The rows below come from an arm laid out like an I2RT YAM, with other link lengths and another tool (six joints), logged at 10 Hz.
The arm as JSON. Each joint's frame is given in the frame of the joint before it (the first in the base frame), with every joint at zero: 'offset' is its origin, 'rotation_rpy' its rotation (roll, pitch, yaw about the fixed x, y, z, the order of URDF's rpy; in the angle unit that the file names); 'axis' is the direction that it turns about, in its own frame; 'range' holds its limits. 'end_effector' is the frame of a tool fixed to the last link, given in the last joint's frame.
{
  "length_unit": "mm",
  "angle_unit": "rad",
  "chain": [
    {
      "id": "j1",
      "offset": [
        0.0,
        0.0,
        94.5
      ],
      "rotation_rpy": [
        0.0,
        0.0,
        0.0
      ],
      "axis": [
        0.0,
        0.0,
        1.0
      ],
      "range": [
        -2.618,
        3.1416
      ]
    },
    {
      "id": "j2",
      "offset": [
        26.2,
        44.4,
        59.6
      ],
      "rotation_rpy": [
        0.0,
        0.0,
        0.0
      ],
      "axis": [
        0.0,
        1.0,
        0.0
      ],
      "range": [
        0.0,
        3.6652
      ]
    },
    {
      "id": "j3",
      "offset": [
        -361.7,
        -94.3,
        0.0
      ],
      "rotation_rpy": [
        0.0,
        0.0,
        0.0
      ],
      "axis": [
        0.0,
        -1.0,
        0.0
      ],
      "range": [
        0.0,
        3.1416
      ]
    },
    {
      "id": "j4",
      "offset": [
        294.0,
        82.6,
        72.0
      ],
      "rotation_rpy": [
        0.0,
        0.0,
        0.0
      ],
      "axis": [
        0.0,
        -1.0,
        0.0
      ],
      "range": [
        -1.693,
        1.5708
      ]
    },
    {
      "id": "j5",
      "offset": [
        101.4,
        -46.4,
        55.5
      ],
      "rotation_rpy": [
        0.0,
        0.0,
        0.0
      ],
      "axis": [
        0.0,
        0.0,
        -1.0
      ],
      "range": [
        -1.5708,
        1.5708
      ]
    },
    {
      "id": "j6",
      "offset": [
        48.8,
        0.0,
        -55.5
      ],
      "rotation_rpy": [
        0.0,
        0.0,
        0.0
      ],
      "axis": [
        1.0,
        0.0,
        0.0
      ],
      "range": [
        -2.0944,
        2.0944
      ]
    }
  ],
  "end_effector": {
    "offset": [
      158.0,
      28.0,
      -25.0
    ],
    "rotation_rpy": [
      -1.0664,
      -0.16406,
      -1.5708
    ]
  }
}
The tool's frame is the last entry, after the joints.
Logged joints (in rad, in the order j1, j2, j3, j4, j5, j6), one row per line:
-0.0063, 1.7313, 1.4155, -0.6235, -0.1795, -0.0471
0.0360, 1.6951, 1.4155, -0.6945, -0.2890, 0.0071
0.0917, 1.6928, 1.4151, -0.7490, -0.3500, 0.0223
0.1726, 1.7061, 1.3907, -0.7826, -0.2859, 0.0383
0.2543, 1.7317, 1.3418, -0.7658, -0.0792, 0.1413
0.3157, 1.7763, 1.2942, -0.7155, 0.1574, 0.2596
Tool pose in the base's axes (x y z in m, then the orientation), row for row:
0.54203, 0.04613, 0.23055, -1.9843, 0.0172, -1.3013
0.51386, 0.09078, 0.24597, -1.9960, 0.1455, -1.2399
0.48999, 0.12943, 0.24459, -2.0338, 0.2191, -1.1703
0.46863, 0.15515, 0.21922, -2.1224, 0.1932, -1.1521
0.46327, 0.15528, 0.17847, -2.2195, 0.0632, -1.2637
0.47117, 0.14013, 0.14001, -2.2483, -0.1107, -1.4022
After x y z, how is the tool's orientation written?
As angles about the fixed x, y, z axes (roll, pitch, yaw), in radians.
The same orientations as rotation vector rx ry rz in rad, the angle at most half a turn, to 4 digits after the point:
-1.6478, 1.2690, -0.8087
-1.6117, 1.2688, -0.6462
-1.6366, 1.2521, -0.5138
-1.7359, 1.2661, -0.4787
-1.8271, 1.3820, -0.6136
-1.8700, 1.4954, -0.8408

